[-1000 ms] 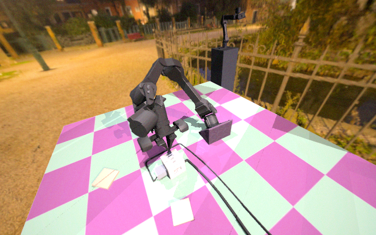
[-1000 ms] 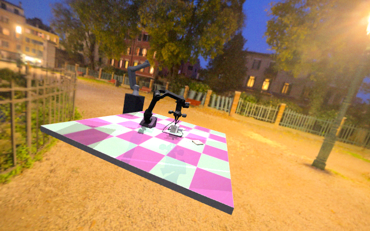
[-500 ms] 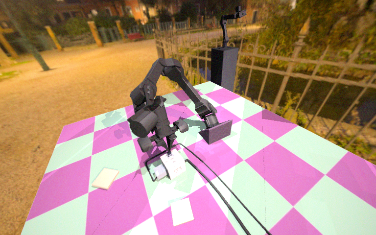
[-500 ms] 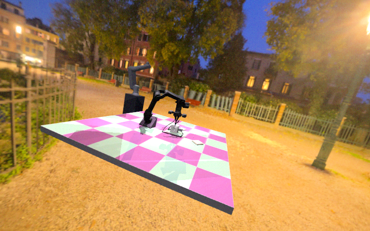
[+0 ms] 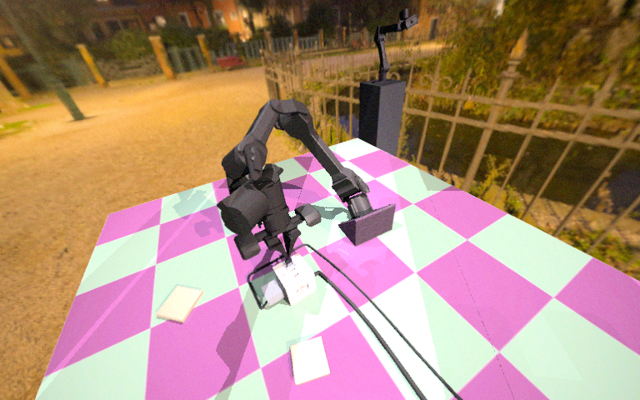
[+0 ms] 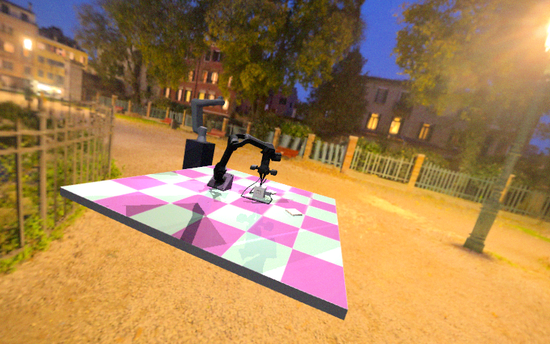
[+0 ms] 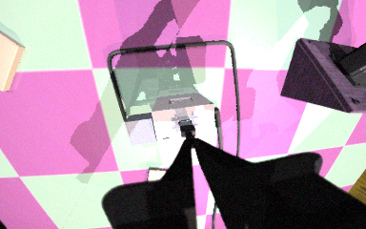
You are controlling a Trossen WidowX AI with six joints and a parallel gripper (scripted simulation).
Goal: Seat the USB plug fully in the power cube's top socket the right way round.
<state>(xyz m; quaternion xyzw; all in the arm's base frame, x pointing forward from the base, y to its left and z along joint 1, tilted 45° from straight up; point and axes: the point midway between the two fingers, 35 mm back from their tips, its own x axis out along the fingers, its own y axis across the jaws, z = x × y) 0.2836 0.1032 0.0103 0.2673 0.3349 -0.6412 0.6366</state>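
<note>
Now: the dark USB plug 20 mm below my gripper tip.
</note>
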